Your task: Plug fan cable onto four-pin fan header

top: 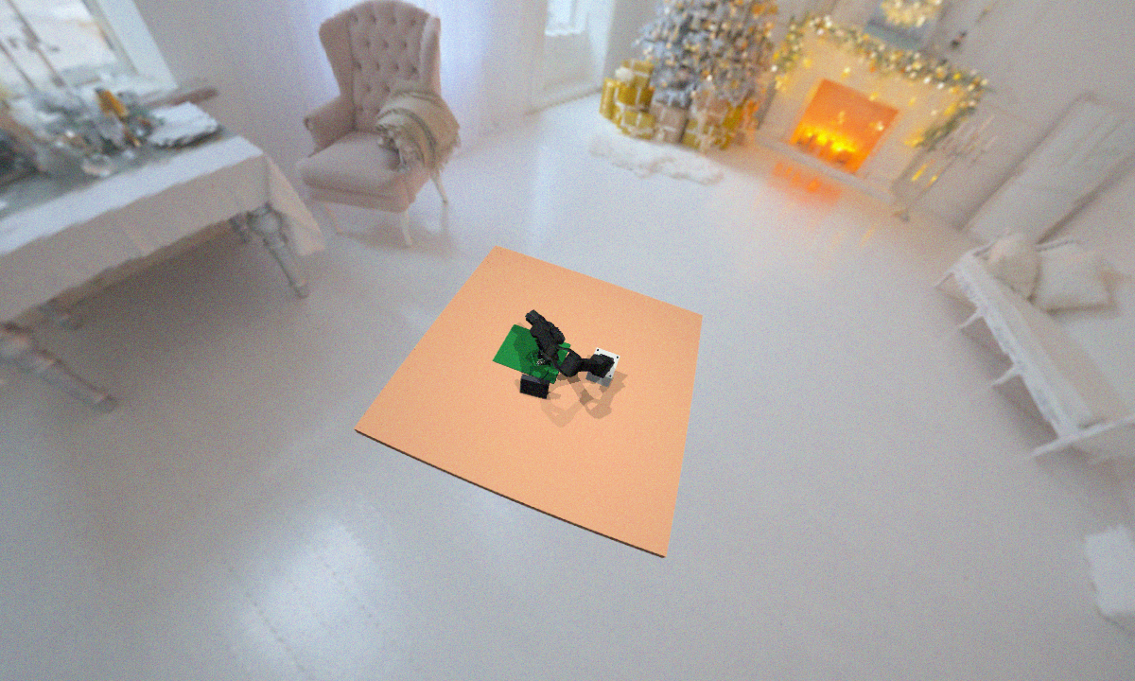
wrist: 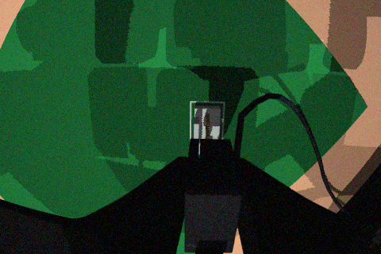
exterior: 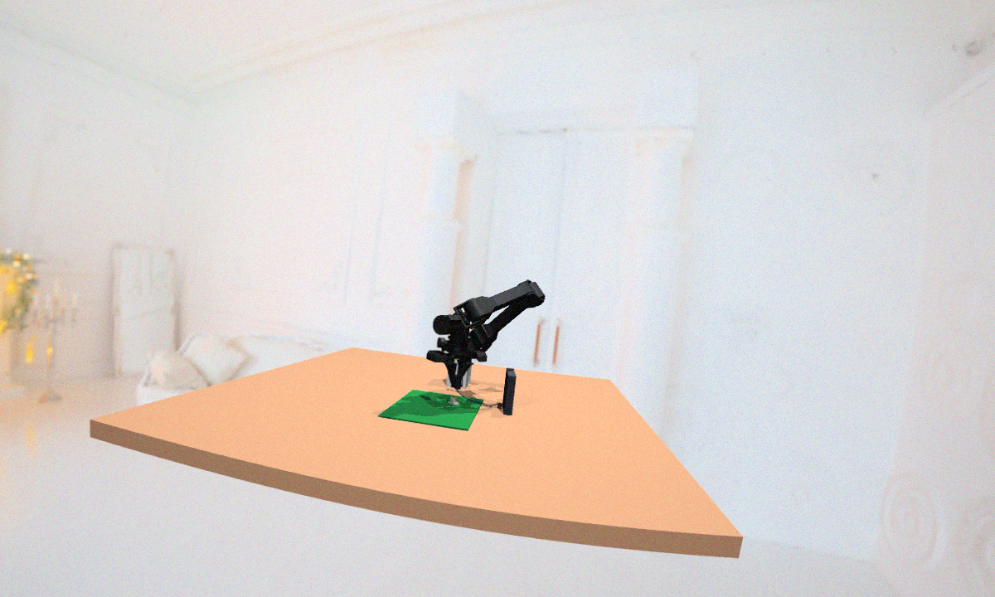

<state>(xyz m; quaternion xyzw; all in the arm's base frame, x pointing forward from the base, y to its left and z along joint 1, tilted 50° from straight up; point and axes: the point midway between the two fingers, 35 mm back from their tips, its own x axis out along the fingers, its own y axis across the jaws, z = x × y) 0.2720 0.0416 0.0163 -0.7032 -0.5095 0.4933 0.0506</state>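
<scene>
The green board is 8 cm below my gripper tip, 6 cm ahead of it and 4 cm to the right of it. The rest, counted from my gripper tip: dark plug: 1 cm to the left, 1 cm ahead, 1 cm above; then black fan: 16 cm to the left, 3 cm behind, 1 cm below.
</scene>
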